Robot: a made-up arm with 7 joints.
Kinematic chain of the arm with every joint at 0, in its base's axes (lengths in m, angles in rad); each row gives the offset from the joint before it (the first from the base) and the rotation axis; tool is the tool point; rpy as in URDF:
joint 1: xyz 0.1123 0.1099 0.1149 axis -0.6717 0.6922 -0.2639
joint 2: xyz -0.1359 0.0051 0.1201 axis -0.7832 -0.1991 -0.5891
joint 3: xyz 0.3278 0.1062 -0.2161 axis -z
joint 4: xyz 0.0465 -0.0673 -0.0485 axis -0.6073 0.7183 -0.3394
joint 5: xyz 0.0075 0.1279 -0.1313 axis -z
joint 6: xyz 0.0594 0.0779 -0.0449 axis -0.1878 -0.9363 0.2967
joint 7: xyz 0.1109 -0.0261 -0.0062 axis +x
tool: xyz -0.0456 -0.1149 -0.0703 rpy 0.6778 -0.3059 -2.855
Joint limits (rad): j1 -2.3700..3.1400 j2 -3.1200..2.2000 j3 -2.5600..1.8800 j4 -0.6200..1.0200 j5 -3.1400..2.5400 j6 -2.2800..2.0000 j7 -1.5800..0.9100
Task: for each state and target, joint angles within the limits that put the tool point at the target. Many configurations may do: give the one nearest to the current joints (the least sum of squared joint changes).
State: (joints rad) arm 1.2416 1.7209 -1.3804 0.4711 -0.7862 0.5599 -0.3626
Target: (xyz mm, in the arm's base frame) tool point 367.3 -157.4 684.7
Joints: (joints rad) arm 1.4251 1.9273 -1.3210 0.5502 -0.7232 0.5374 -0.3776
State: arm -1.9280 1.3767 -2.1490 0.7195 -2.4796 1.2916 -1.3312
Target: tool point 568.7 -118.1 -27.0
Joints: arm -2.2960 1.6853 -2.0583 0.9391 -2.5757 1.7385 -1.5397
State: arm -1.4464 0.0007 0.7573 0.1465 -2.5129 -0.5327 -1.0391
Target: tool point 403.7 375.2 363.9
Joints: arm -1.3833 0.2809 0.7120 0.1457 -2.6437 -0.4118 -1.1979
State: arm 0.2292 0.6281 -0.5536 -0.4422 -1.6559 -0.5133 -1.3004
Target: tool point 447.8 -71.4 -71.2
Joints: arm 0.1039 0.9862 -0.3263 -0.4583 -1.5186 -0.5015 -1.2485
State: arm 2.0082 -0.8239 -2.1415 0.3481 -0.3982 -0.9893 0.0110
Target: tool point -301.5 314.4 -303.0
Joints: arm 1.9423 -0.9333 -2.1671 0.1781 -0.4136 -0.9828 -0.0232
